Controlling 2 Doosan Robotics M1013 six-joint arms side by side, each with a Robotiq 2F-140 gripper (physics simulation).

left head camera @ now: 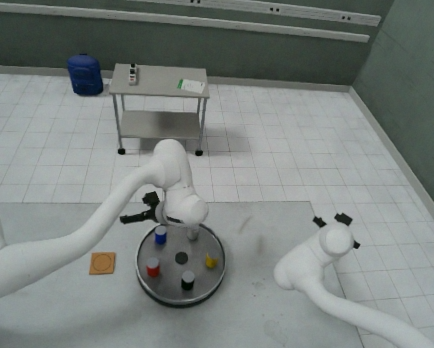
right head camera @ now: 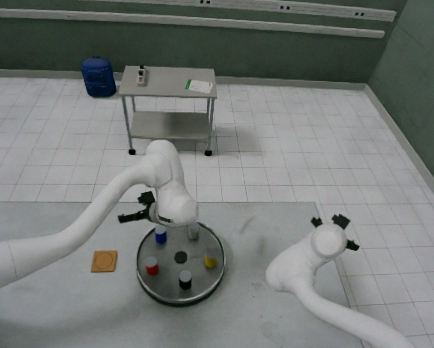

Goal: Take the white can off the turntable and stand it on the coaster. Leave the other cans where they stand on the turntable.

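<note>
The white can (left head camera: 193, 233) (right head camera: 193, 232) stands at the back right of the turntable (left head camera: 165, 291) (right head camera: 165, 291), its top partly hidden by the left arm in the left head camera. The coaster (left head camera: 102, 263) (right head camera: 104, 261) is a square orange-brown tile with a circle on it; it lies left of the turntable and bears no can. My left gripper (left head camera: 123, 219) (right head camera: 121, 218) is up behind the turntable, pointing left and apart from the white can; its finger spread cannot be made out. My right gripper (left head camera: 337, 233) (right head camera: 334, 233) is open, far right of the turntable, its middle hidden by its wrist.
On the turntable stand a blue can (left head camera: 160, 235) (right head camera: 160, 235), a red can (left head camera: 153, 268) (right head camera: 152, 267), a black can (left head camera: 187, 282) (right head camera: 185, 281) and a yellow can (left head camera: 211, 261) (right head camera: 210, 260). The left arm reaches over the turntable's back edge. A cart (left head camera: 160, 91) (right head camera: 168, 93) stands behind.
</note>
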